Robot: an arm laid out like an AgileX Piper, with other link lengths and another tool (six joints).
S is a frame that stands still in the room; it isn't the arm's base.
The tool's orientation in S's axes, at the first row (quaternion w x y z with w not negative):
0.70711 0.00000 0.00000 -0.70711
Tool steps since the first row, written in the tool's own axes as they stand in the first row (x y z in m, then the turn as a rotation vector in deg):
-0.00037 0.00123 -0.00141 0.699 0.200 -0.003
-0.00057 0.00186 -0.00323 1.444 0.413 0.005
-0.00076 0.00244 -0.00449 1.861 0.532 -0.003
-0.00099 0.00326 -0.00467 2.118 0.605 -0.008
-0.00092 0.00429 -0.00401 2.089 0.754 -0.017
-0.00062 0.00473 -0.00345 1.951 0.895 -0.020
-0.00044 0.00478 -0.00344 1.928 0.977 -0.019
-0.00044 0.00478 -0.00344 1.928 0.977 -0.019
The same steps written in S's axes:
0.00123 0.00037 -0.00141 0.200 -0.699 -0.003
0.00186 0.00057 -0.00323 0.413 -1.444 0.005
0.00244 0.00076 -0.00449 0.532 -1.861 -0.003
0.00326 0.00099 -0.00467 0.605 -2.118 -0.008
0.00429 0.00092 -0.00401 0.754 -2.089 -0.017
0.00473 0.00062 -0.00345 0.895 -1.951 -0.020
0.00478 0.00044 -0.00344 0.977 -1.928 -0.019
0.00478 0.00044 -0.00344 0.977 -1.928 -0.019

